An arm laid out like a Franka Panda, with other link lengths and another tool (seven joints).
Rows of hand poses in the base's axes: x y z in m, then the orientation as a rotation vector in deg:
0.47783, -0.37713, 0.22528, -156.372, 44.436, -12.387
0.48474, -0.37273, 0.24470, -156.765, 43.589, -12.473
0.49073, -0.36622, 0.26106, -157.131, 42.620, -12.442
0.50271, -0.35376, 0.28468, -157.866, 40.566, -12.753
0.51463, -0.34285, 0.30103, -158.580, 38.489, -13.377
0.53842, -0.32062, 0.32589, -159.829, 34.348, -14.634
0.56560, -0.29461, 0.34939, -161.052, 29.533, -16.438
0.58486, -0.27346, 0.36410, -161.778, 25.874, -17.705
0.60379, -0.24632, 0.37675, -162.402, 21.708, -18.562
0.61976, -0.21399, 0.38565, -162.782, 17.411, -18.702
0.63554, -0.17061, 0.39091, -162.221, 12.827, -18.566
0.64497, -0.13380, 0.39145, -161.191, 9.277, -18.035
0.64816, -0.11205, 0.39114, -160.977, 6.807, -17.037
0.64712, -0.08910, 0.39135, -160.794, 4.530, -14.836
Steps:
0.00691, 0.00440, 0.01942, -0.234, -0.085, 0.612
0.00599, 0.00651, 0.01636, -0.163, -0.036, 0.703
0.01198, 0.01246, 0.02362, -0.419, -0.325, 1.442
0.01192, 0.01091, 0.01635, -0.496, -0.528, 1.418
0.02379, 0.02223, 0.02486, -0.906, -1.084, 2.794
0.02718, 0.02601, 0.02350, -1.046, -1.504, 3.174
0.01926, 0.02115, 0.01471, -0.674, -1.099, 2.397
0.01893, 0.02714, 0.01265, -0.550, -0.893, 2.771
0.01597, 0.03233, 0.00890, -0.271, -0.469, 2.926
0.01578, 0.04338, 0.00526, 0.594, -0.467, 3.184
0.00943, 0.03681, 0.00054, 1.032, -0.160, 2.558
0.00319, 0.02175, -0.00031, 0.265, 0.382, 1.834
-0.00104, 0.02295, 0.00021, 0.342, 1.232, 1.845

